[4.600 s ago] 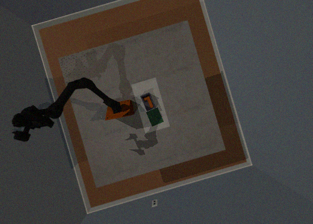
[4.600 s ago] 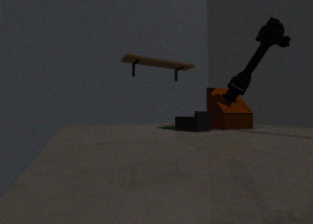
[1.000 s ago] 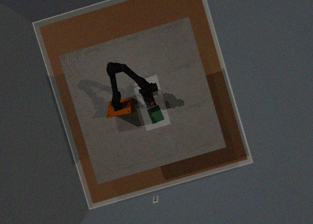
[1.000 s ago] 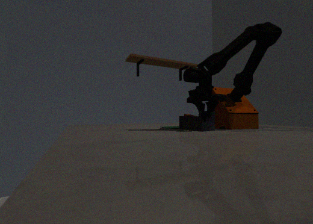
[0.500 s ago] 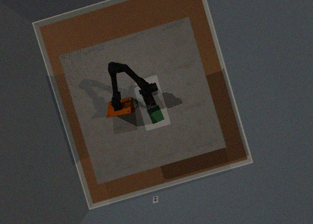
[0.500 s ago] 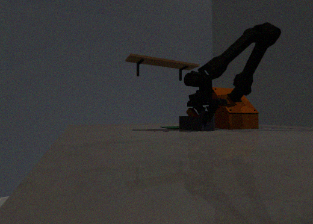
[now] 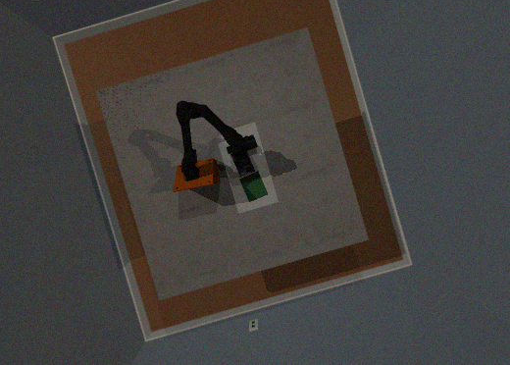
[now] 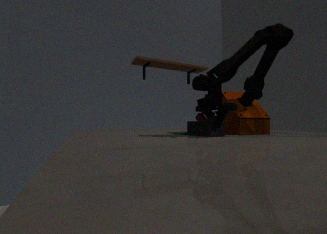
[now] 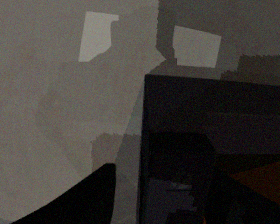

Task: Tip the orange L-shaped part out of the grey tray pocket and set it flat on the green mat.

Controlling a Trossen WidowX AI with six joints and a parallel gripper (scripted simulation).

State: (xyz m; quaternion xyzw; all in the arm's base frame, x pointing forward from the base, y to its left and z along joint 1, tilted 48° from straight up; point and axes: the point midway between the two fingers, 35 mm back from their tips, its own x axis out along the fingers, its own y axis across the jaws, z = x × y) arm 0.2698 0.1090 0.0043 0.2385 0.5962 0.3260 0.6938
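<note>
The orange L-shaped part is 50 mm to the right of my gripper tip. Round my gripper tip: green mat (220 mm to the right, 50 mm below, 30 mm ahead).
</note>
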